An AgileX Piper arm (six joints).
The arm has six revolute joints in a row. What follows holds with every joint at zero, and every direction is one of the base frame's.
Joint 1 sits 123.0 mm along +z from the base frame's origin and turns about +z.
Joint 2 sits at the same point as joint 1 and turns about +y.
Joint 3 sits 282.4 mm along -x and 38.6 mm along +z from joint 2 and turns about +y.
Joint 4 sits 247.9 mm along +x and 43.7 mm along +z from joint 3 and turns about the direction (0.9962, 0, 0.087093).
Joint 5 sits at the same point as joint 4 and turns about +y.
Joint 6 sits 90.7 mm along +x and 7.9 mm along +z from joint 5 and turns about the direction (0.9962, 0, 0.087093).
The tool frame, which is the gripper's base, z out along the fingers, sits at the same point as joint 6; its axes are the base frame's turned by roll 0.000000, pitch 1.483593 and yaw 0.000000 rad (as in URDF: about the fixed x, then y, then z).
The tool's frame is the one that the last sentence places.
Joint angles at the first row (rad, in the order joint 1, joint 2, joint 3, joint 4, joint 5, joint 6):
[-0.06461, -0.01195, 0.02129, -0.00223, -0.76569, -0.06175]
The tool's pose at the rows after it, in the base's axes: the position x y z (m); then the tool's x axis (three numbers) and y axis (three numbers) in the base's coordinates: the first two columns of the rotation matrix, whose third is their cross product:
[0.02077 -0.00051 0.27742 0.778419 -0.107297 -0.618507 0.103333 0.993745 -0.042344]
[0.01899 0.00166 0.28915 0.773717 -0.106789 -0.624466 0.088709 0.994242 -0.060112]
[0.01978 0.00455 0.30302 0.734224 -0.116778 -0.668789 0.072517 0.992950 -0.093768]
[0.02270 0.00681 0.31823 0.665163 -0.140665 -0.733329 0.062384 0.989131 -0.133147]
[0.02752 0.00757 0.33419 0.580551 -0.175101 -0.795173 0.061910 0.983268 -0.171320]
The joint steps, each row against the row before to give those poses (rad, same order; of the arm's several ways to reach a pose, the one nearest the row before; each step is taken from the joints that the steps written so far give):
[-0.00013, -0.00006, -0.02583, -0.01058, -0.03276, 0.01394]
[0.00004, 0.00161, -0.04965, -0.03410, 0.05642, 0.02581]
[0.00000, 0.01124, -0.07078, -0.06288, 0.11888, 0.04202]
[0.00003, 0.02871, -0.08564, -0.09074, 0.14975, 0.06101]
[-0.00002, 0.04881, -0.09171, -0.12234, 0.14408, 0.08721]

